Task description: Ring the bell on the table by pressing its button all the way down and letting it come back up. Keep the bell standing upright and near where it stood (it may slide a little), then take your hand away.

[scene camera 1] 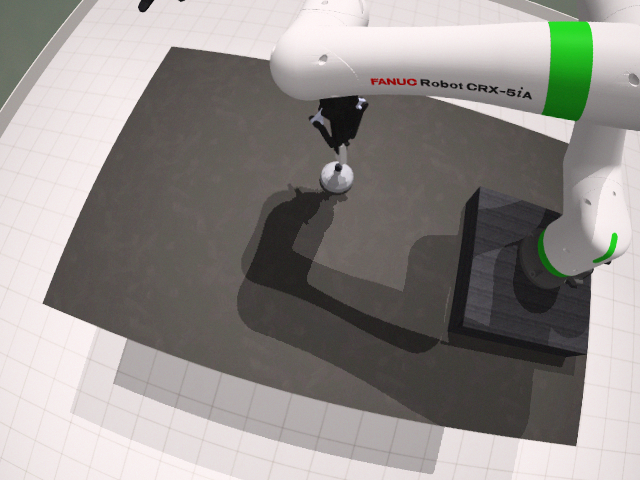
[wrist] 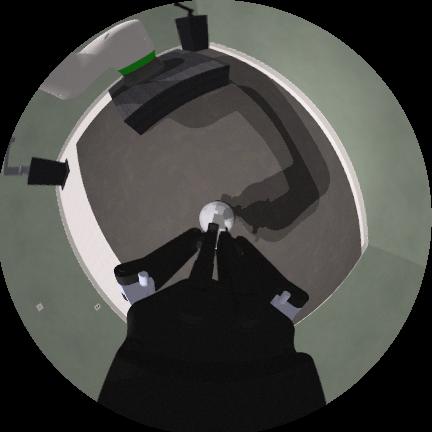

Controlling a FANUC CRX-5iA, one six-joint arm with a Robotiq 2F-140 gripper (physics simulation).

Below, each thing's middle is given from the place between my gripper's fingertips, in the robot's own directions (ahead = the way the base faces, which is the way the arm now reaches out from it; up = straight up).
Right now my hand is 70 mm above the domed bell (scene camera 1: pixel 336 182).
